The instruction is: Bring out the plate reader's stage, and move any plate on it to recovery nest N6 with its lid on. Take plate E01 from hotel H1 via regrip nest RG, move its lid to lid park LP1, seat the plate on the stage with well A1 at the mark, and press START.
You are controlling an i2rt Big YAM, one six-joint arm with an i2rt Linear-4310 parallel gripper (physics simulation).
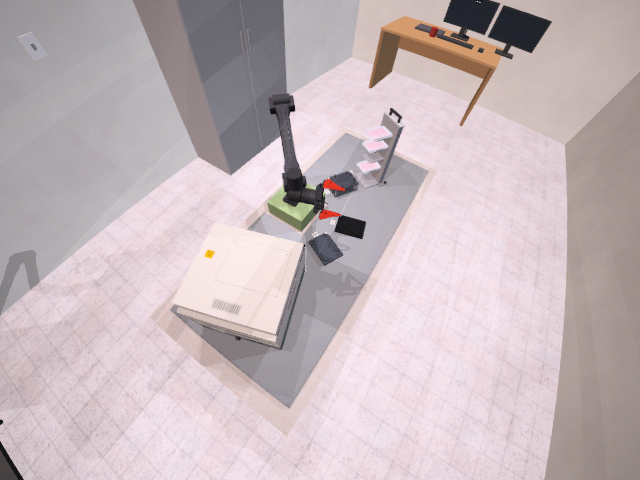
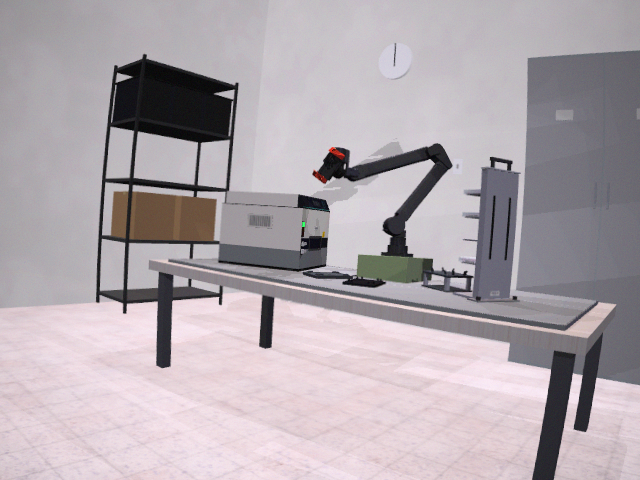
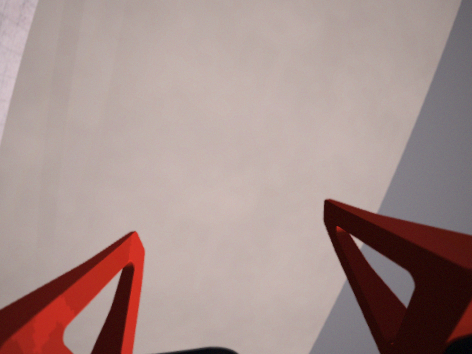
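Where they show: gripper, fingertip midpoint: (image 1: 342, 202) (image 2: 322, 161) (image 3: 231, 226); arm's base, origin of the base link: (image 2: 397, 256).
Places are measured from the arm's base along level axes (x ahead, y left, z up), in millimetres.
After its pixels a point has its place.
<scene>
My gripper (image 1: 342, 202) {x 341, y -187, z 361 mm} (image 2: 325, 164) {x 341, y -187, z 361 mm} (image 3: 231, 226) {x 341, y -187, z 361 mm} is open and empty, high above the table beside the green base. The cream plate reader (image 1: 248, 279) {x 181, y -574, z 233 mm} (image 2: 261, 232) {x 315, y -499, z 60 mm} shows a small green light; no stage shows sticking out, and its front is seen at a steep angle. The grey hotel tower (image 1: 393, 149) {x 369, y 474, z 186 mm} (image 2: 498, 279) {x 308, y 529, z -21 mm} bears several shelves, with pink-topped plates (image 1: 378, 132) {x 263, y 439, z 274 mm} (image 1: 374, 145) {x 265, y 428, z 195 mm} (image 1: 368, 165) {x 264, y 435, z 39 mm} on some. A raised dark nest (image 1: 342, 183) {x 174, y 272, z -31 mm}, a black flat nest (image 1: 350, 227) {x 351, y 37, z -81 mm} (image 2: 364, 282) {x 380, y 63, z -81 mm} and a dark grey flat nest (image 1: 325, 249) {x 298, y -164, z -80 mm} (image 2: 327, 274) {x 315, y -142, z -79 mm} stand between. E01, RG, LP1 and N6 labels are unreadable.
The arm stands on a green block (image 1: 292, 209) {x 39, y -82, z -2 mm} (image 2: 385, 267) {x 131, y 15, z -41 mm}, between reader and hotel. A grey mat (image 1: 330, 320) {x 498, y -475, z -91 mm} covers most of the table. A grey cabinet (image 1: 232, 67) (image 2: 573, 170), a desk (image 1: 439, 49) and a black shelf rack (image 2: 135, 155) stand beyond the table.
</scene>
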